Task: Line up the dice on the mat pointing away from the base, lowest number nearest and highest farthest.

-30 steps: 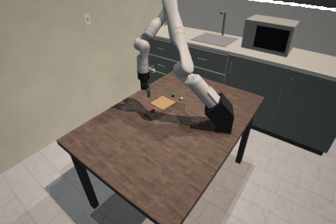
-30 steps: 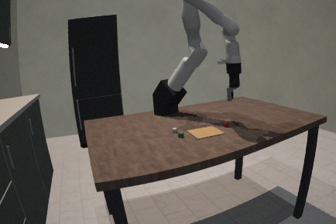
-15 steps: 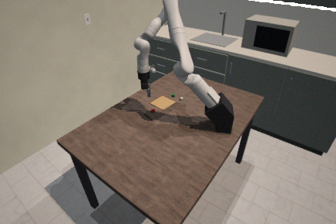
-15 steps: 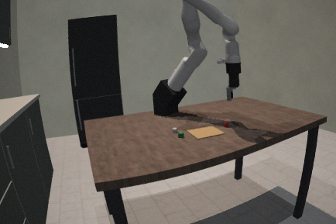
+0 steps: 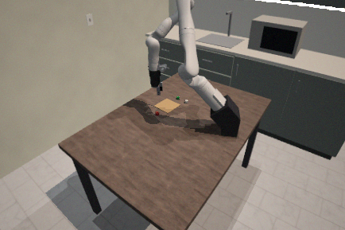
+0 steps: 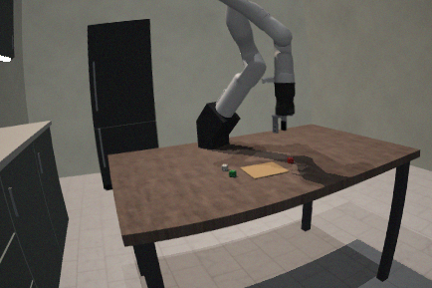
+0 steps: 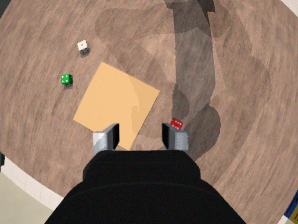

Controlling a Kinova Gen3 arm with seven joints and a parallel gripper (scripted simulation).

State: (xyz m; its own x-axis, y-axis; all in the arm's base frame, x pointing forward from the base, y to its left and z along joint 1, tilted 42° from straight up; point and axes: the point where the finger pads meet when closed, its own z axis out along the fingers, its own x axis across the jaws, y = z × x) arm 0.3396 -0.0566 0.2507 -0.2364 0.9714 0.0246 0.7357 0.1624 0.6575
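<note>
Now: hand 180 mm to the left of the white die, 150 mm above it and 110 mm past it. Round my hand: red die 150 mm below, 70 mm to the left, 20 mm behind; then green die 190 mm to the right, 150 mm below, 30 mm behind; then tan mat 150 mm below, 70 mm to the right, 10 mm behind.
</note>
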